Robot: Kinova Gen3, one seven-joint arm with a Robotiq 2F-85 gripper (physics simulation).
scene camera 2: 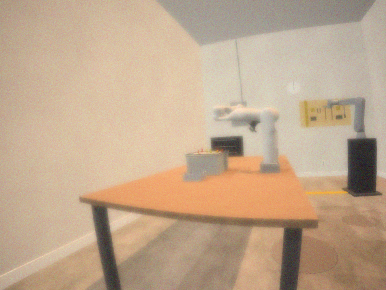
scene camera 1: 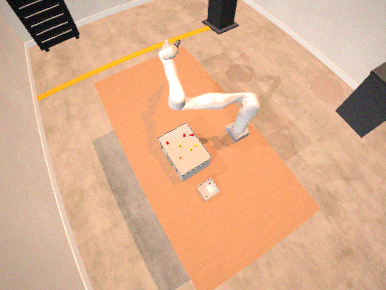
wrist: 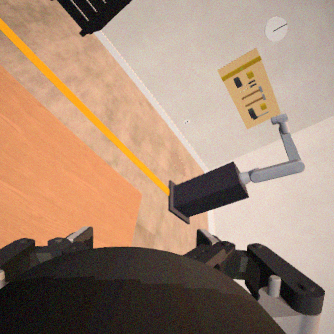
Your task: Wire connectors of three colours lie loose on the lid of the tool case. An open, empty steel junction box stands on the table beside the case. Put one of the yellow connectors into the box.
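Places are measured from the arm's base along level axes (x left, y back, z up), in millimetres.
Pixels of known places: gripper, fingertip midpoint: (scene camera 2: pixel 259 128) (wrist: pixel 144 239); arm's base, link origin: (scene camera 2: pixel 270 162) (scene camera 1: pixel 238 128).
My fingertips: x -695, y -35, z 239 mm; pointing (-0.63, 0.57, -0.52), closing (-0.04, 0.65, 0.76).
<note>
Ahead of a thing's pixels: the offset from my fingertips to its top centre. "spot": to the spot under its first point. Level surfaces: height alone.
The tool case {dx +618, dy -379, dz -166 mm} (scene camera 1: pixel 196 171) (scene camera 2: pixel 204 164) stands on the table. On its pale lid {spot: dx +722, dy -378, dz -170 mm} (scene camera 1: pixel 193 160) lie three yellow connectors {dx +596, dy -389, dz -145 mm} (scene camera 1: pixel 180 146) {dx +658, dy -349, dz -145 mm} (scene camera 1: pixel 191 150) {dx +653, dy -308, dz -154 mm} (scene camera 1: pixel 196 145), red connectors {dx +534, dy -440, dz -142 mm} (scene camera 1: pixel 167 143) {dx +554, dy -325, dz -142 mm} (scene camera 1: pixel 184 135) {dx +577, dy -285, dz -153 mm} (scene camera 1: pixel 191 134) and an orange one {dx +663, dy -432, dz -147 mm} (scene camera 1: pixel 180 158). In scene camera 2 the connectors are too small to tell apart. The open steel junction box {dx +897, dy -394, dz -260 mm} (scene camera 1: pixel 200 193) (scene camera 2: pixel 193 177) stands beside the case. My gripper (scene camera 1: pixel 177 44) (wrist: pixel 144 239) is open and empty, raised and far from the case, towards the far end of the table. The case and box do not show in the wrist view.
The arm's base (scene camera 1: pixel 237 132) (scene camera 2: pixel 270 168) stands on the orange table {dz -298 mm} (scene camera 1: pixel 240 210) (scene camera 2: pixel 200 202) near one long edge. A black pedestal (scene camera 1: pixel 221 15) (scene camera 2: pixel 362 165) (wrist: pixel 210 190) stands beyond the table and bears another grey arm (scene camera 2: pixel 359 117) (wrist: pixel 277 172). A black rack stands by the wall.
</note>
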